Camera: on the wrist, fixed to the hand. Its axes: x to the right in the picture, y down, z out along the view.
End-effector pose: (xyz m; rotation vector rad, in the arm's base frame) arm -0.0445 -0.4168 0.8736 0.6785 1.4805 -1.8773
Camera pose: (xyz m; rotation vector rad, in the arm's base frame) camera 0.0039 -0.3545 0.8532 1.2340 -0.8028 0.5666
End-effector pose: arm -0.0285 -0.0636 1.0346 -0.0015 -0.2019 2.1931
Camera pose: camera -0.0392 -0.0991 0.9621 -0.0303 -0.1608 -0.9227
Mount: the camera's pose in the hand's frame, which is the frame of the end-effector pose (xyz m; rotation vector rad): -0.0275 0.0397 -0.0656 -0.3460 0.1590 -3.0877
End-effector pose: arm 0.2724 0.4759 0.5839 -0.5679 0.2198 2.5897
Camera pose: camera 0.2984 0.4133 0.5387 -0.3245 -0.6125 -0.4607
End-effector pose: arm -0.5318 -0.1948 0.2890 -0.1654 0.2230 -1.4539
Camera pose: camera -0.5128 -0.1615 0.2171 0.3400 -0.0864 1.6644
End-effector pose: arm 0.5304 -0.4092 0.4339 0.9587 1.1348 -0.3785
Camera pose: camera 0.5077 -0.3397 0.4698 1.6620 -1.4301 1.8470
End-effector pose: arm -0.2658 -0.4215 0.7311 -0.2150 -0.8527 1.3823
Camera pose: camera -0.2532 -0.4157 0.6508 0.6146 -0.3081 -1.6378
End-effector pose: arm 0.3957 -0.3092 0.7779 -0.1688 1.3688 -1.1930
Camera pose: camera 0.3713 -0.2370 0.7492 1.5000 -0.0599 1.3139
